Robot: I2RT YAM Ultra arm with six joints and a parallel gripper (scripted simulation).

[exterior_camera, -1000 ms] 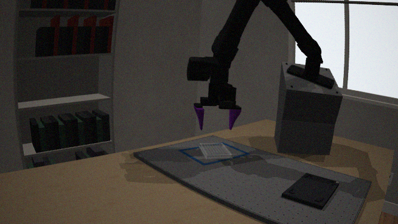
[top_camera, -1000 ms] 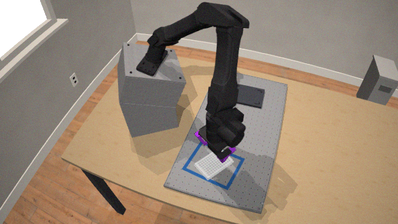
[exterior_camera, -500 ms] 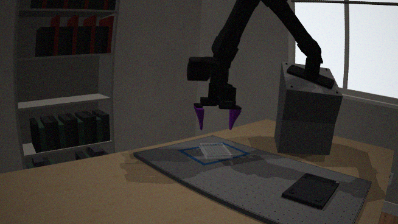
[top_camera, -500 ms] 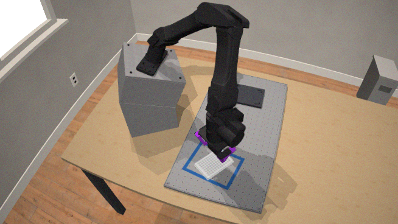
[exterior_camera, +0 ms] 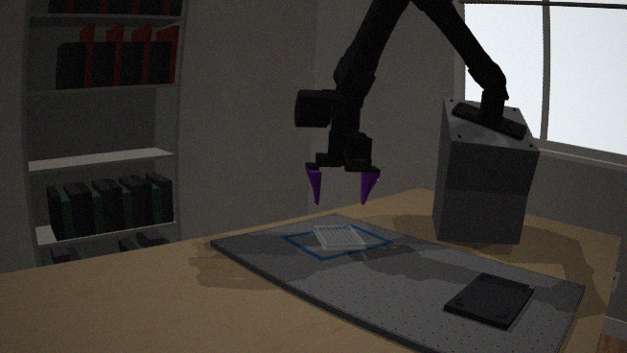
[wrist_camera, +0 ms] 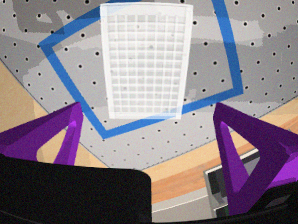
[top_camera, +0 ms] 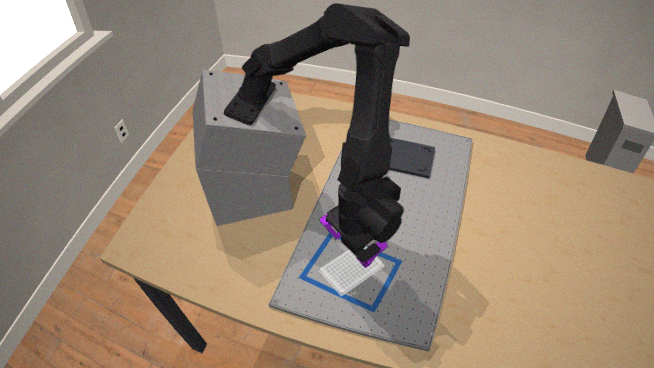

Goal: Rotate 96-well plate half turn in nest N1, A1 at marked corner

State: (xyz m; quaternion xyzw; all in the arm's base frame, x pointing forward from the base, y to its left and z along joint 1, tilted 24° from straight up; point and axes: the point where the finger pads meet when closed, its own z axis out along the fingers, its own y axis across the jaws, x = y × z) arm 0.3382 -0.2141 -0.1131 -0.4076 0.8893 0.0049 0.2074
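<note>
My gripper is now 8 cm above the white 96-well plate. From my hand the other things lie so: dark plate nest N1 (39 cm to the left, 8 cm below, 7 cm ahead); light mark (45 cm to the left, 8 cm below).
</note>
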